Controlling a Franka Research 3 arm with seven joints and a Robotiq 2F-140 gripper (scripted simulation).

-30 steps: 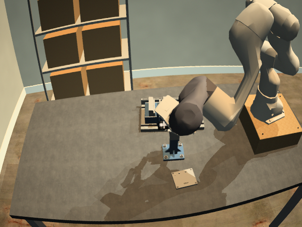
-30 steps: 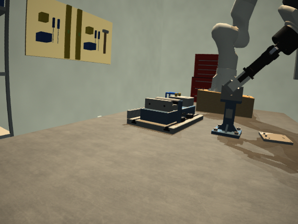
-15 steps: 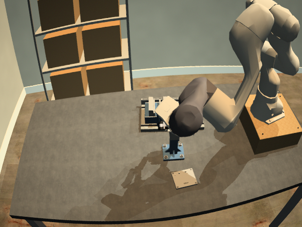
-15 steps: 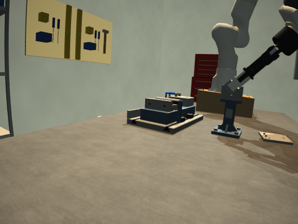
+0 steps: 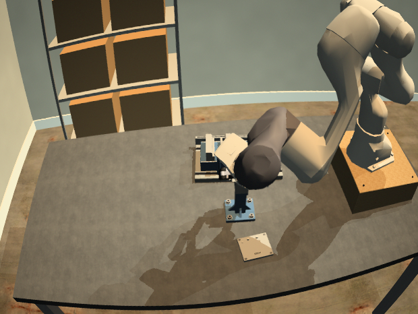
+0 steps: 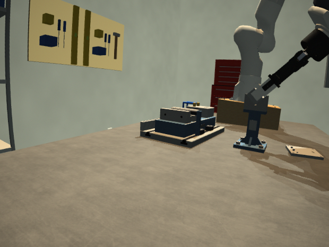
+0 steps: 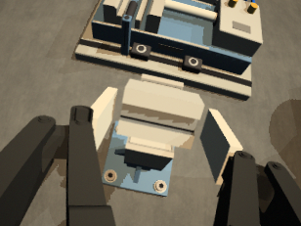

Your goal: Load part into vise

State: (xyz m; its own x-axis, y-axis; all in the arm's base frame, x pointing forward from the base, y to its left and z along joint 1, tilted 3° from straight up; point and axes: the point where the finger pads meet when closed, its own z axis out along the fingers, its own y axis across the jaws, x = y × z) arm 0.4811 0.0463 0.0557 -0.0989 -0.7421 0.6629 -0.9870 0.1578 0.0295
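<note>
Right now my hand is 1 cm to the left of the part and 1 cm above it. From my hand the other things lie so: infeed plate: 17 cm below, 14 cm to the left, 1 cm behind; then work stop rod: 21 cm to the right, 8 cm below, 3 cm ahead; then cylinder rod: 23 cm to the right, 10 cm below, 7 cm behind.
</note>
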